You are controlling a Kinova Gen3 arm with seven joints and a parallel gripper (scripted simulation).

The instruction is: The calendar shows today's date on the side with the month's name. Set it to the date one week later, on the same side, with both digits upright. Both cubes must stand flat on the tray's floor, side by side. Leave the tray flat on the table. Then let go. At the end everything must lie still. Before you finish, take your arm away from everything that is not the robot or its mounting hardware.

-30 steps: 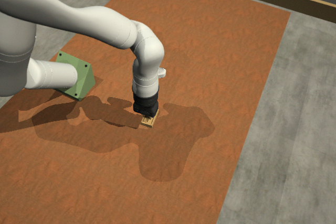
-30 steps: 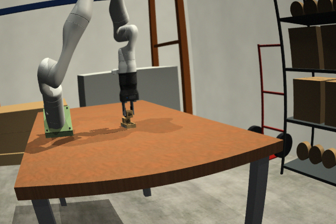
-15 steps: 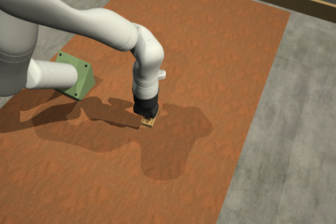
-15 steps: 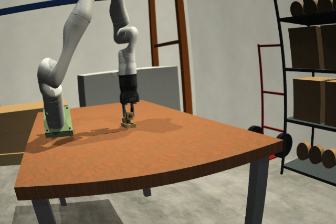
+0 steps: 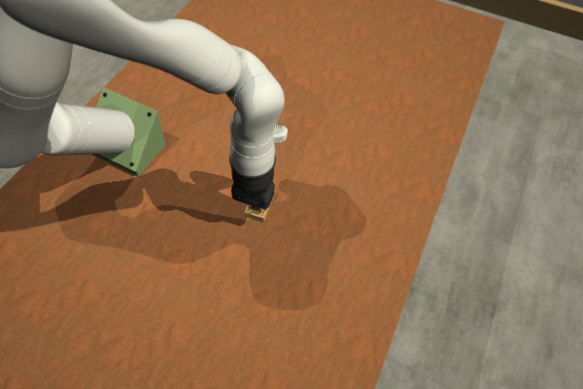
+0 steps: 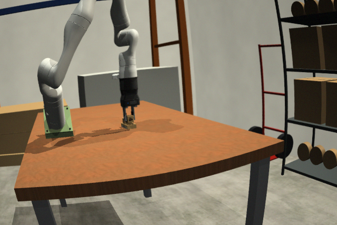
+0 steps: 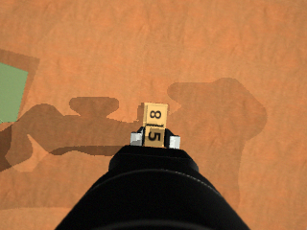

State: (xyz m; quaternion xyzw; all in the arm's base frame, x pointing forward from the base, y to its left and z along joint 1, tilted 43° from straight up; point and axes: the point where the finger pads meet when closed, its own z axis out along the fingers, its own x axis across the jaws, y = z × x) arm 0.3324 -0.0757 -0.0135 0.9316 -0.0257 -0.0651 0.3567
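Right now the wooden calendar tray is 20 mm to the left of my hand and 40 mm below it.
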